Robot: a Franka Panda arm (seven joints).
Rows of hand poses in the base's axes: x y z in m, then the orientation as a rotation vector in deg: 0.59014 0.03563 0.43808 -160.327 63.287 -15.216; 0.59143 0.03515 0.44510 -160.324 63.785 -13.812; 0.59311 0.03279 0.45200 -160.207 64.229 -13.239; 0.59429 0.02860 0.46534 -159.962 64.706 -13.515; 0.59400 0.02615 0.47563 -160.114 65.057 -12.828; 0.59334 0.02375 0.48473 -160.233 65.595 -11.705; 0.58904 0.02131 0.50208 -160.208 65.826 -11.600; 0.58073 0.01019 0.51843 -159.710 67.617 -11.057
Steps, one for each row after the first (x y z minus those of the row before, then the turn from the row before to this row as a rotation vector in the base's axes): 0.00129 -0.00048 0.00702 0.312 0.900 -0.254; 0.00168 -0.00236 0.00690 0.157 0.365 -0.278; 0.00118 -0.00419 0.01334 -0.009 -0.172 -0.360; -0.00029 -0.00245 0.01029 -0.014 0.519 -0.165; -0.00066 -0.00240 0.00910 0.092 0.794 -0.271; -0.00430 -0.00244 0.01735 -0.014 0.092 -0.146; -0.00831 -0.01112 0.01635 0.060 0.444 -1.203
